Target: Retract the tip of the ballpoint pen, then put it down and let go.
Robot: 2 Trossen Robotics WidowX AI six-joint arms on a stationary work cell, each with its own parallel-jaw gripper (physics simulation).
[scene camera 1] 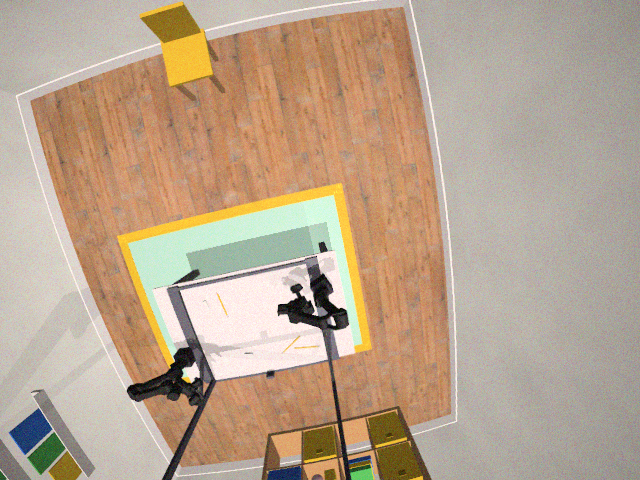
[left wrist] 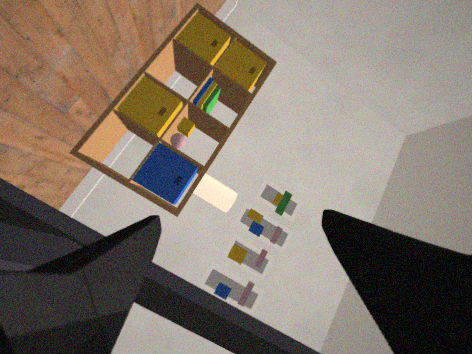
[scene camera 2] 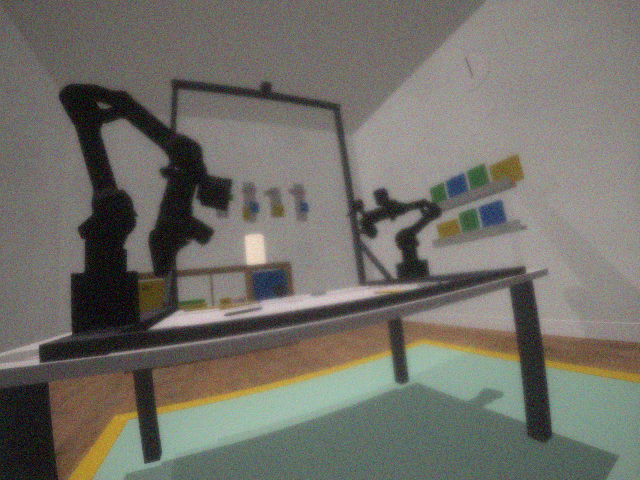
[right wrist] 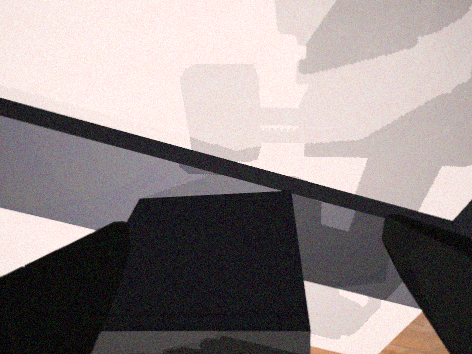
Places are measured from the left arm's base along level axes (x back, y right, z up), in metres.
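Pixels of known places: left gripper, fingertip midpoint: (scene camera 1: 204, 402) (left wrist: 242, 220) (scene camera 2: 350, 224); right gripper, fingertip midpoint: (scene camera 1: 306, 293) (scene camera 2: 159, 277) (right wrist: 257, 230); left arm's base, link origin: (scene camera 1: 182, 361); right arm's base, link origin: (scene camera 1: 322, 290).
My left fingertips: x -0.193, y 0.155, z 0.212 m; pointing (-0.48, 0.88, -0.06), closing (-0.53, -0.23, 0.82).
Ahead of a thing's pixels: the offset from my left fingertips to its middle. Level surfaces: height alone.
The ballpoint pen {dx -0.551, dy -0.361, dz -0.296 m} (scene camera 1: 249, 353) (scene camera 2: 243, 310) is a short dark stick lying flat on the white table top {dz -0.301 m} (scene camera 1: 237, 329) (scene camera 2: 366, 297), near its front edge. My right gripper (scene camera 1: 284, 310) (scene camera 2: 161, 261) is open and empty. It hangs above the right half of the table, well away from the pen. My left gripper (scene camera 1: 132, 392) (scene camera 2: 360, 215) (left wrist: 242, 220) is open and empty, held out past the table's left corner and facing the room's wall. Whether its tip is out is too small to tell.
Three thin yellow pencils {dx -0.164, dy -0.476, dz -0.296 m} (scene camera 1: 221, 304) {dx -0.534, dy -0.098, dz -0.296 m} (scene camera 1: 290, 344) {dx -0.634, dy -0.057, dz -0.296 m} (scene camera 1: 307, 347) lie on the table. A dark frame (scene camera 1: 334, 395) (scene camera 2: 344, 157) stands over the table. A black box {dx -0.816, dy -0.496, dz -0.244 m} (right wrist: 217, 263) sits below the right wrist. A wooden shelf unit (scene camera 1: 270, 452) (left wrist: 266, 70) and a yellow chair (scene camera 1: 187, 62) stand farther off.
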